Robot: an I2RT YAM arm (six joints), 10 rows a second.
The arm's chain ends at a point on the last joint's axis. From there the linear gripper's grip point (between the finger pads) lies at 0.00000 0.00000 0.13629 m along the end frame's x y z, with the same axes.
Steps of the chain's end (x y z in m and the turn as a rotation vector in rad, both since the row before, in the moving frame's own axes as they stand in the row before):
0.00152, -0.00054, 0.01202, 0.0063, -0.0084, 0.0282
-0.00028, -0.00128, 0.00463, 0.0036, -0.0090, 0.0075
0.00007, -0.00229, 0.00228, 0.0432, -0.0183, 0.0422
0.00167, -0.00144, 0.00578, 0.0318, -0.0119, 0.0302
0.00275, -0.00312, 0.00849, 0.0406, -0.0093, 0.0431
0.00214, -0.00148, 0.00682, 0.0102, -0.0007, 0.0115
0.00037, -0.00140, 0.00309, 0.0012, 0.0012, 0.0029
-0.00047, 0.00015, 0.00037, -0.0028, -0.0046, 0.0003
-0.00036, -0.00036, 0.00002, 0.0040, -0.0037, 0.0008
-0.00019, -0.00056, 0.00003, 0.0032, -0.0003, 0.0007
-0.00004, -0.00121, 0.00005, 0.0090, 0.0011, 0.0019
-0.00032, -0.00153, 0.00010, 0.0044, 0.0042, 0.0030
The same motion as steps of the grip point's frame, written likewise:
0.00039, -0.00141, 0.01201, 0.0063, -0.0084, 0.0282
-0.00150, -0.00178, 0.00462, 0.0036, -0.0090, 0.0075
-0.00230, -0.00823, 0.00213, 0.0432, -0.0183, 0.0422
0.00011, -0.00580, 0.00570, 0.0318, -0.0119, 0.0302
0.00160, -0.00868, 0.00837, 0.0406, -0.0093, 0.0431
0.00205, -0.00287, 0.00681, 0.0102, -0.0007, 0.0115
0.00053, -0.00156, 0.00309, 0.0012, 0.0012, 0.0029
-0.00110, 0.00053, 0.00037, -0.0028, -0.0046, 0.0003
-0.00086, -0.00091, 0.00002, 0.0040, -0.0037, 0.0008
-0.00023, -0.00100, 0.00003, 0.0032, -0.0003, 0.0007
0.00011, -0.00244, 0.00004, 0.0090, 0.0011, 0.0019
0.00025, -0.00213, 0.00010, 0.0044, 0.0042, 0.0030

